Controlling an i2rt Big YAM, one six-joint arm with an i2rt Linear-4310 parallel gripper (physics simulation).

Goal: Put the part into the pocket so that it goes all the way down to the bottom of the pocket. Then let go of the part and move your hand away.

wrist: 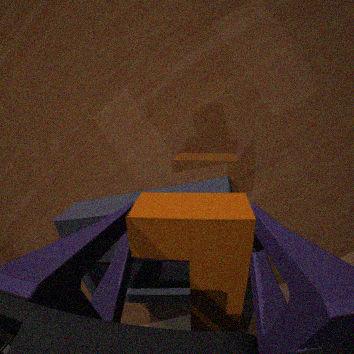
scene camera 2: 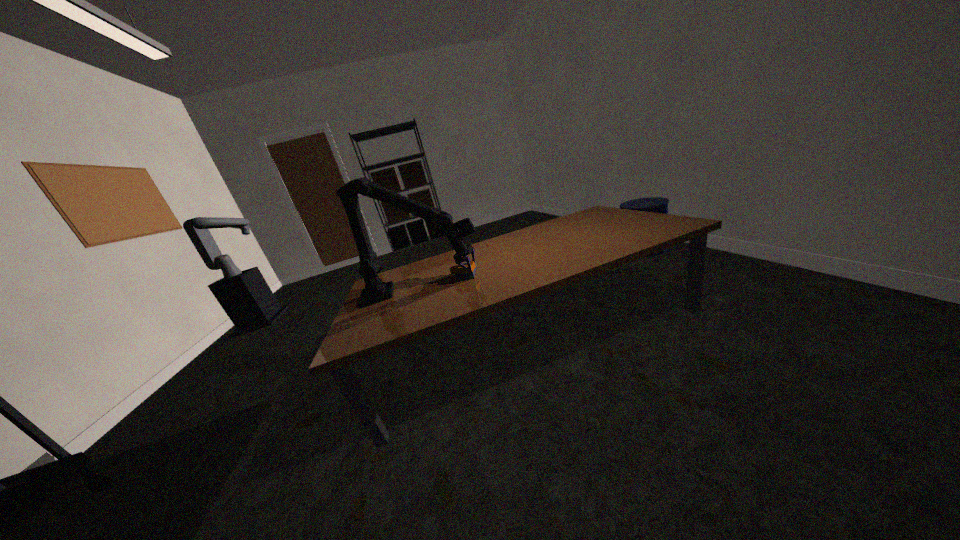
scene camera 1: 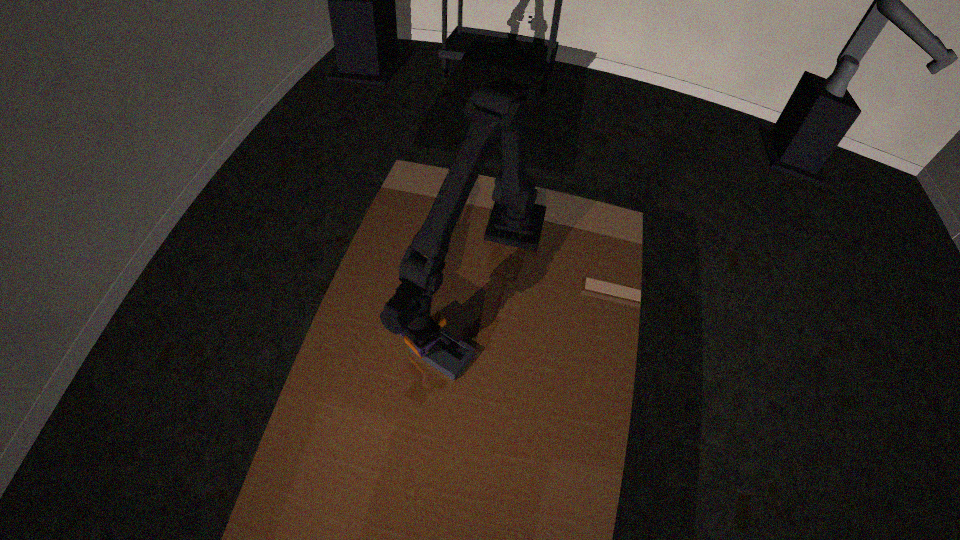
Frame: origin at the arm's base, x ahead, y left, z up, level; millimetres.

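Seen in the pictures: gripper, fingertip midpoint: (wrist: 191,211) (scene camera 2: 472,267) (scene camera 1: 415,347); arm's base at its link origin: (scene camera 2: 376,291) (scene camera 1: 516,221).
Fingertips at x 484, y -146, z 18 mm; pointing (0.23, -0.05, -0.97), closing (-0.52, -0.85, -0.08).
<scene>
Offsets run from my fingertips to a thing's top centre. Level surfaces: height alone.
The orange L-shaped part @(dx -41, dy +24, dz +23 mm) (scene camera 1: 412,346) (scene camera 2: 472,267) (wrist: 220,240) is between the purple fingers of my gripper (scene camera 1: 424,348) (wrist: 191,211), which is shut on it. The blue-grey block with the pocket @(dx -25, dy +59, dz -10 mm) (scene camera 1: 451,366) (wrist: 200,186) sits on the table. In scene camera 1, gripper and part are at the block's left edge, and the dark pocket opening shows to their right. In the wrist view the part covers much of the block, whose far edge shows beyond it. The fingers and part hide where the part's lower side meets the block; I cannot tell whether it touches.
The wooden table @(dz -47 mm) (scene camera 1: 510,436) (scene camera 2: 563,251) carries the arm's base (scene camera 1: 515,225) (scene camera 2: 375,292) and a pale flat bar (scene camera 1: 612,289) near its right edge. A grey arm on a dark pedestal (scene camera 1: 815,124) (scene camera 2: 245,298) stands off the table.
</scene>
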